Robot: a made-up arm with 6 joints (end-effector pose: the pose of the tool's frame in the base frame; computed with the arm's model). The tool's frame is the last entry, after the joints.
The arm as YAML. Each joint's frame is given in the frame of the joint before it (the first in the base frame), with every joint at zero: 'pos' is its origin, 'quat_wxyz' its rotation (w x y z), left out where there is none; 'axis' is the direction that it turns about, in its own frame. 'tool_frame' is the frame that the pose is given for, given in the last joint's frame.
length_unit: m
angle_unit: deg
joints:
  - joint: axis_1
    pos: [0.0, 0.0, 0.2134]
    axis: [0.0, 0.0, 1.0]
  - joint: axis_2
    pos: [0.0, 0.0, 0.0]
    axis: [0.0, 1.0, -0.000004]
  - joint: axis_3
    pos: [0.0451, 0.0, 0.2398]
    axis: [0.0, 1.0, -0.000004]
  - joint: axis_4
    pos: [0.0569, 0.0, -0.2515]
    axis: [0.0, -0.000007, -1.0]
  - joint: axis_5
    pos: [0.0, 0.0, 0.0]
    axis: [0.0, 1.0, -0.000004]
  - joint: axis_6
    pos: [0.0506, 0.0, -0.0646]
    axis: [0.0, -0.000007, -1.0]
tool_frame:
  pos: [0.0, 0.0, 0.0]
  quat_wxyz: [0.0, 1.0, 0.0, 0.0]
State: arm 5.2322 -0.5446 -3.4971 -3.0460 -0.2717 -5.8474
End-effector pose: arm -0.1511 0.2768 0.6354 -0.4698 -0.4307 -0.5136
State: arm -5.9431 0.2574 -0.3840 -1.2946 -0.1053 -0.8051
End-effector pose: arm 0.1851 0.1238 0.1350 1.0476 2.8905 0.2727
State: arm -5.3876 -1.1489 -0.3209 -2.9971 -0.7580 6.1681
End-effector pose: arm 0.0281 0.0538 0.3029 -1.1292 2.2160 0.5108
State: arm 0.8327 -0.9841 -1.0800 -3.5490 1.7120 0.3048
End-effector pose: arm -0.0040 0.0375 0.6298 -0.2412 -0.7432 1.0097
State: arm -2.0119 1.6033 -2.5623 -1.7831 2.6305 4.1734
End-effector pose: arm -0.2634 -0.3844 0.0939 -0.9316 0.3299 0.9767
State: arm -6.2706 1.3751 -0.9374 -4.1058 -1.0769 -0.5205
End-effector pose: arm 0.1539 -0.0645 -0.0040 1.3632 -1.1589 -0.0273
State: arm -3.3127 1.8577 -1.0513 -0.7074 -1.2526 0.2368
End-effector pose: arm -0.1423 -0.0263 -0.1359 -0.0295 -2.6086 0.8495
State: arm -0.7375 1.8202 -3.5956 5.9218 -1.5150 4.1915
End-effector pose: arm 0.3100 -0.2495 0.2694 -0.3404 0.1878 0.2615
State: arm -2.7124 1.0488 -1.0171 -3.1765 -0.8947 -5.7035
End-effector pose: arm -0.1806 -0.0795 0.0423 -2.4672 0.1421 -1.0706
